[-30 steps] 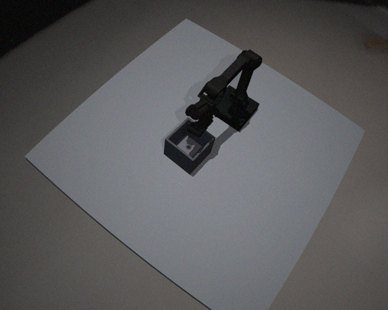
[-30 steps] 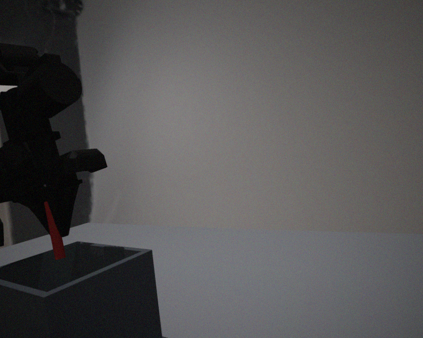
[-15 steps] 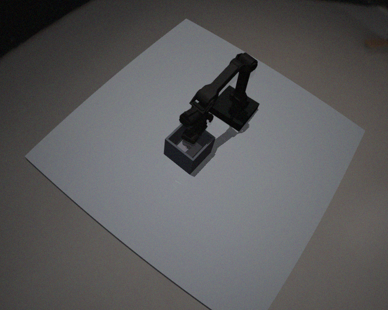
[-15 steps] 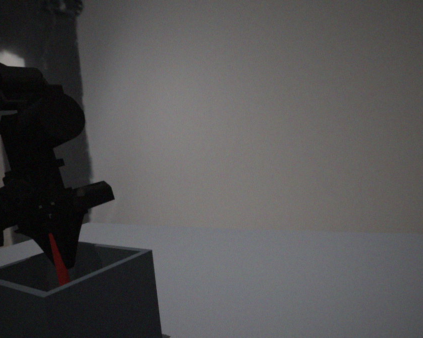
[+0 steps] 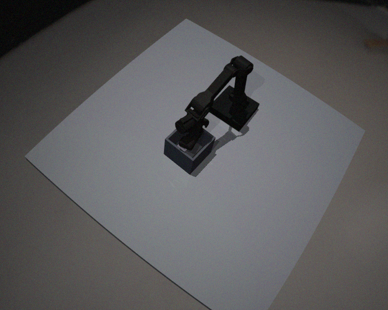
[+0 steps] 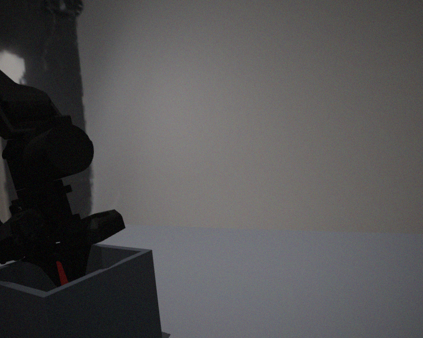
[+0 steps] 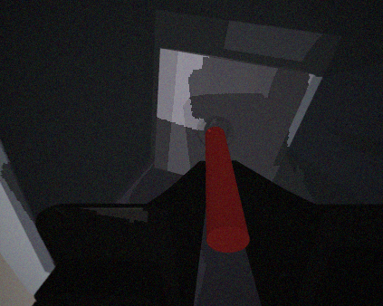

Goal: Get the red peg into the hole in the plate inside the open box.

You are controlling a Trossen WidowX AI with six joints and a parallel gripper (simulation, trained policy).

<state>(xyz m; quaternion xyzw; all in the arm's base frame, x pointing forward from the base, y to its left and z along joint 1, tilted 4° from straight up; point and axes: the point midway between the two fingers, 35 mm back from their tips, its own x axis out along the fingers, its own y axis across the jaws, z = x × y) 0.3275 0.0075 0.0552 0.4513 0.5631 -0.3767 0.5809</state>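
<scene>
The red peg lies 10 mm to the right of my gripper tip and 10 mm above it. From my gripper tip the other things lie so: light plate: 10 mm ahead, 10 mm to the right, 40 mm below.
</scene>
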